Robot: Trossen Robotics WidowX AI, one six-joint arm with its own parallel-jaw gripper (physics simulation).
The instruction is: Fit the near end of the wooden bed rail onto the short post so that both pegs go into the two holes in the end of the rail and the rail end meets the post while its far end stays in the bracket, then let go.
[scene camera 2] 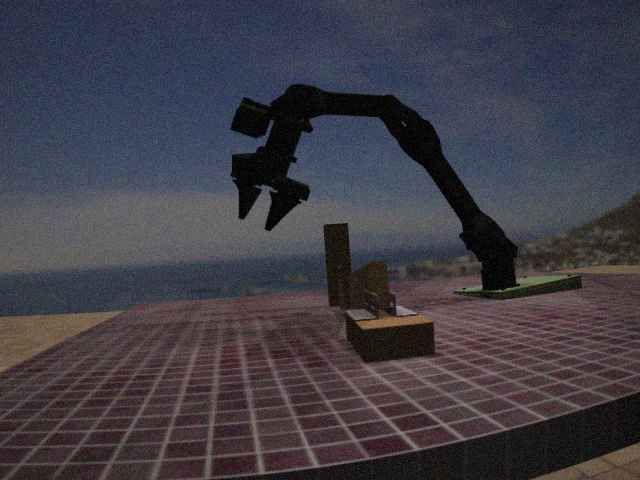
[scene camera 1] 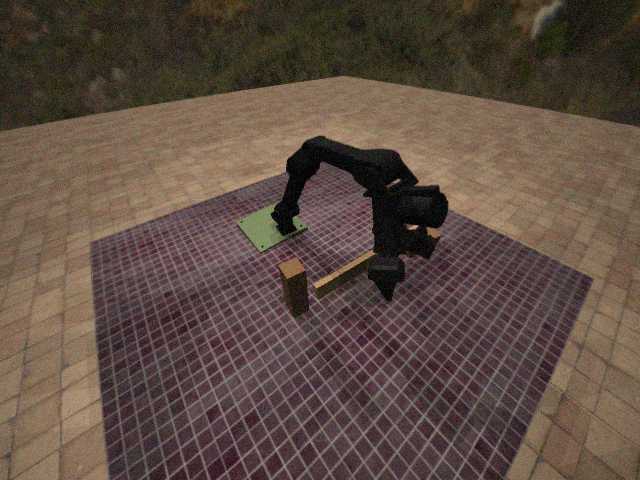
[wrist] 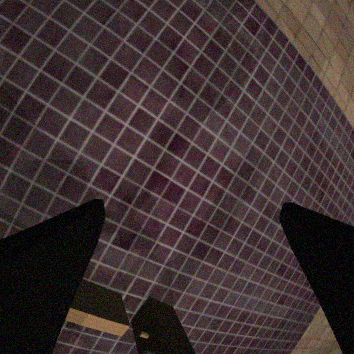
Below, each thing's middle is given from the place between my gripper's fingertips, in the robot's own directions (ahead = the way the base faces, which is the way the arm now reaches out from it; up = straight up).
Right now the wooden bed rail point(scene camera 2: 373, 277) is 17 cm behind my hand, 13 cm to the left of it and 13 cm below it. The rest, counted from my hand: grey bracket point(scene camera 2: 369, 312): 17 cm behind, 32 cm to the left, 14 cm below; wooden bracket block point(scene camera 2: 388, 338): 17 cm behind, 35 cm to the left, 16 cm below.
